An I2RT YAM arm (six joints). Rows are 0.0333 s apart.
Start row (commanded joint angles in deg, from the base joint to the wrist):
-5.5 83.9 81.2 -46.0 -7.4 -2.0
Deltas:
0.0 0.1 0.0 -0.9 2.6 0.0
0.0 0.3 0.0 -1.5 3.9 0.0
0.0 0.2 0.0 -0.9 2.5 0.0
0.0 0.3 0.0 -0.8 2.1 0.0
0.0 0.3 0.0 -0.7 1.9 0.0
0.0 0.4 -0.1 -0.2 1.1 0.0
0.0 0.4 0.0 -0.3 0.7 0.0
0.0 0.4 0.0 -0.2 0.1 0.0
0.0 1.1 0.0 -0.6 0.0 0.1
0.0 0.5 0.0 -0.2 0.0 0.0
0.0 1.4 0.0 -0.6 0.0 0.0
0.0 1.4 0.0 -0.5 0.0 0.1
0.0 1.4 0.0 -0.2 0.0 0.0
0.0 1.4 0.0 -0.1 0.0 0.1
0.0 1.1 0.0 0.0 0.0 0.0
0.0 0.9 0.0 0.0 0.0 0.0
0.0 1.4 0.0 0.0 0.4 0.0
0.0 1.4 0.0 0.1 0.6 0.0
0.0 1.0 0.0 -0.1 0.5 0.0
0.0 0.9 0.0 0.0 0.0 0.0
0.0 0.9 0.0 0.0 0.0 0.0
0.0 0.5 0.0 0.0 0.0 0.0
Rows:
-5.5 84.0 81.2 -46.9 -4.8 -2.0
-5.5 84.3 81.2 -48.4 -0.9 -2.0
-5.5 84.5 81.2 -49.3 1.6 -2.0
-5.5 84.8 81.2 -50.1 3.7 -2.0
-5.5 85.1 81.2 -50.8 5.6 -2.0
-5.5 85.5 81.1 -51.0 6.7 -2.0
-5.5 85.9 81.1 -51.3 7.4 -2.0
-5.5 86.3 81.1 -51.5 7.5 -2.0
-5.5 87.4 81.1 -52.1 7.5 -1.9
-5.5 87.9 81.1 -52.3 7.5 -1.9
-5.5 89.3 81.1 -52.9 7.5 -1.9
-5.5 90.7 81.1 -53.4 7.5 -1.8
-5.5 92.1 81.1 -53.6 7.5 -1.8
-5.5 93.5 81.1 -53.7 7.5 -1.7
-5.5 94.6 81.1 -53.7 7.5 -1.7
-5.5 95.5 81.1 -53.7 7.5 -1.7
-5.5 96.9 81.1 -53.7 7.9 -1.7
-5.5 98.3 81.1 -53.6 8.5 -1.7
-5.5 99.3 81.1 -53.7 9.0 -1.7
-5.5 100.2 81.1 -53.7 9.0 -1.7
-5.5 101.1 81.1 -53.7 9.0 -1.7
-5.5 101.6 81.1 -53.7 9.0 -1.7

